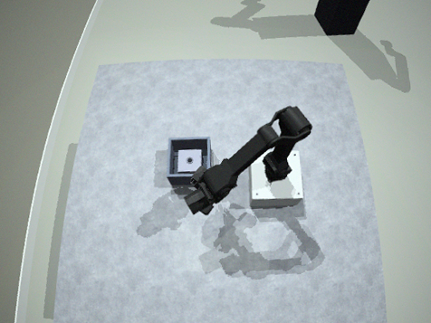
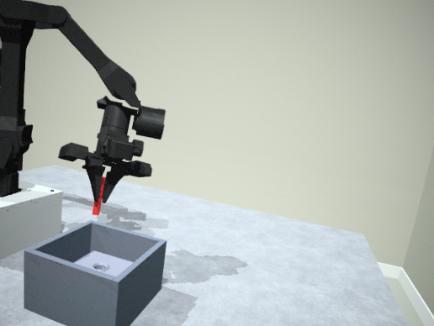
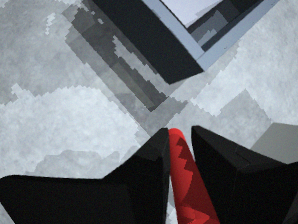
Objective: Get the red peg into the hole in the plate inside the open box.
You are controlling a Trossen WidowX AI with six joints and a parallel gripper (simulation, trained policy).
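Right now my gripper tip is 70 mm short of the grey-blue box, 140 mm to the left of it and 90 mm above it. The rest, counted from my gripper tip: red peg (10 mm behind, 10 mm to the left, 10 mm above).
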